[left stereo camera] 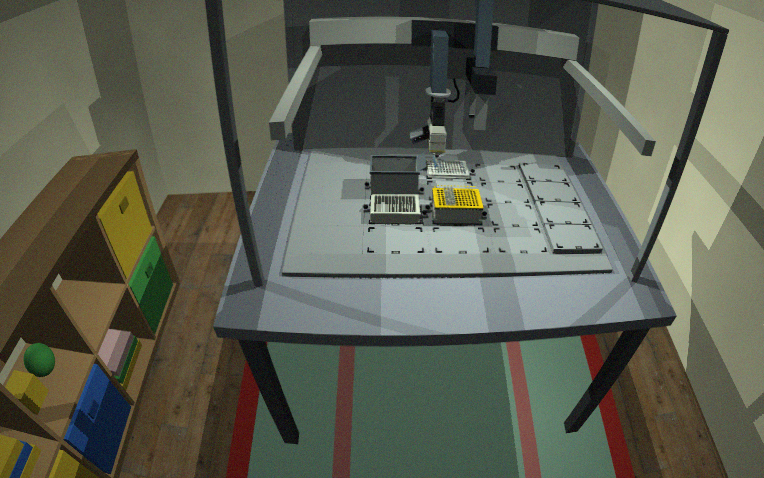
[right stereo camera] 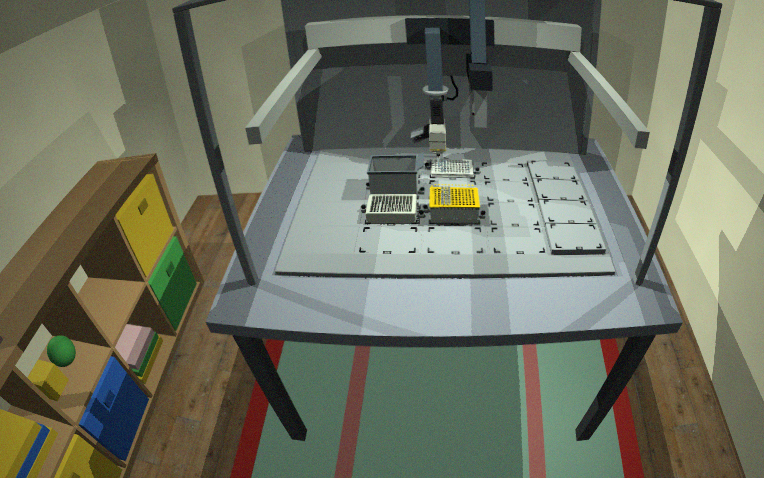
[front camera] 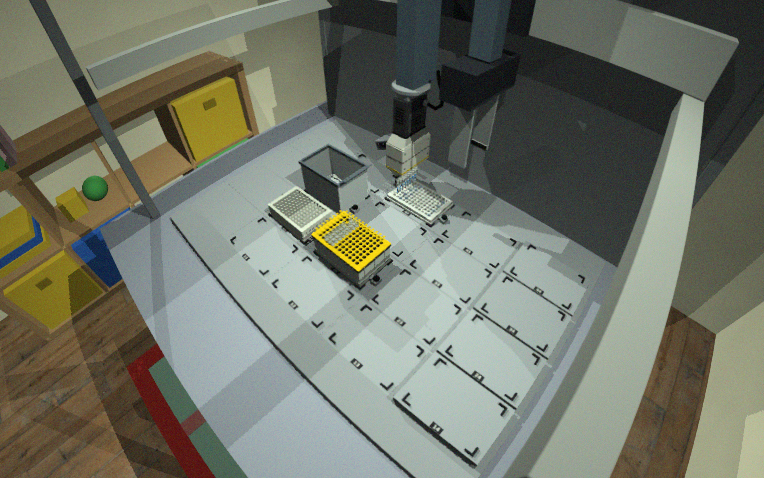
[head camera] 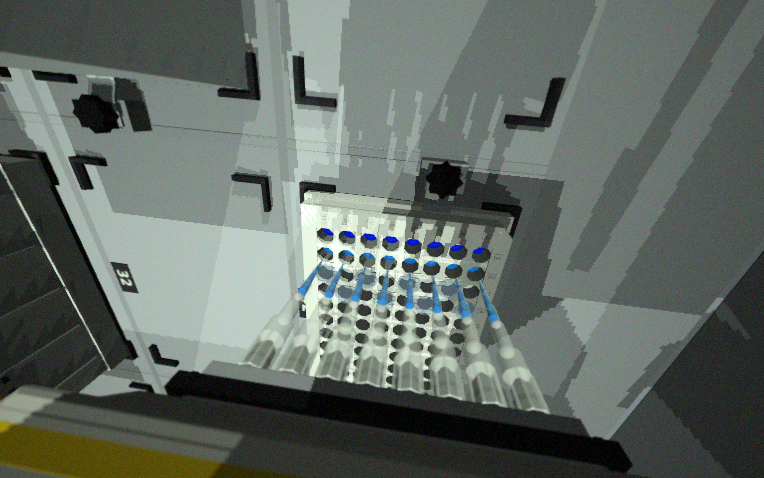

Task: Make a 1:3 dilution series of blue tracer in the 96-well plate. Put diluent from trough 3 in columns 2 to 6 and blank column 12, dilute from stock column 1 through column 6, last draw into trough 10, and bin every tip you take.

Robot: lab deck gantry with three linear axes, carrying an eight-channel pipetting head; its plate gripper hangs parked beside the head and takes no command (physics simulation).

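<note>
The pipetting head is over the column-1 end of the 96-well plate. In the head view its eight tips hold mid-blue liquid at their ends, which appear just past column 2; their exact height is unclear. Column 1 is deep blue, column 2 lighter blue. The white trough block stands beside the yellow-topped tip rack, which has tips and empty holes. The parked plate gripper hangs open and empty.
The grey waste bin stands behind the trough block and left of the plate, its walls taller than both. Black locating corners and knobs mark the deck positions. Dark blocks intrude at the left of the head view.
</note>
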